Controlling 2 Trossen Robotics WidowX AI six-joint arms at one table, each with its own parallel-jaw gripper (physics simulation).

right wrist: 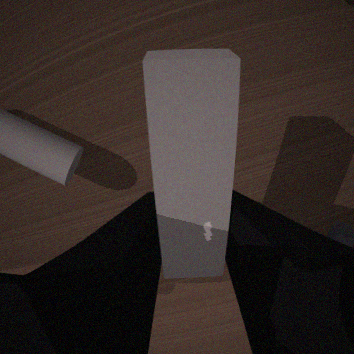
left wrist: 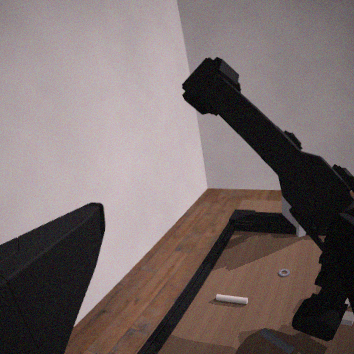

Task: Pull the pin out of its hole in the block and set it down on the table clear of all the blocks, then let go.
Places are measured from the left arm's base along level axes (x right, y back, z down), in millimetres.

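Pixels of known places: left gripper, fingertip midpoint: (left wrist: 223, 222); right gripper, fingertip midpoint: (right wrist: 189, 203).
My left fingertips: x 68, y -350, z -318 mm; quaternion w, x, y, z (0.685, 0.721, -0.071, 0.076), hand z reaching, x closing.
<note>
Behind a point stands the place of what it marks.
The pin (right wrist: 192, 135) {x 257, y -541, z -5 mm}, a pale grey flat-faced bar with bevelled corners, is held upright in the right wrist view, between the dark fingers of my right gripper (right wrist: 189, 203) {x 234, y -562, z 19 mm}. Its shadow falls apart from it on the right, so it is raised off the table. In the left wrist view the right gripper (left wrist: 320, 317) {x 234, y -562, z 19 mm} is low at the lower right, beside a partly hidden pale piece (left wrist: 348, 318) {x 259, y -530, z -6 mm} whose identity I cannot tell. My left gripper is open and empty, far from the parts; one large dark finger (left wrist: 55, 270) {x 27, y -314, z -330 mm} shows. The block cannot be made out clearly.
A white cylinder (left wrist: 231, 299) {x 86, y -668, z 31 mm} and a small grey ring (left wrist: 284, 272) {x 206, y -723, z 37 mm} lie on the table. A bluish-grey bar (left wrist: 277, 340) {x 148, y -547, z 27 mm} lies in shadow nearby. In the right wrist view a grey cylinder (right wrist: 32, 145) {x 286, y -589, z 25 mm} is left of the pin. A black frame (left wrist: 200, 277) {x 30, y -737, z 21 mm} edges the table.
</note>
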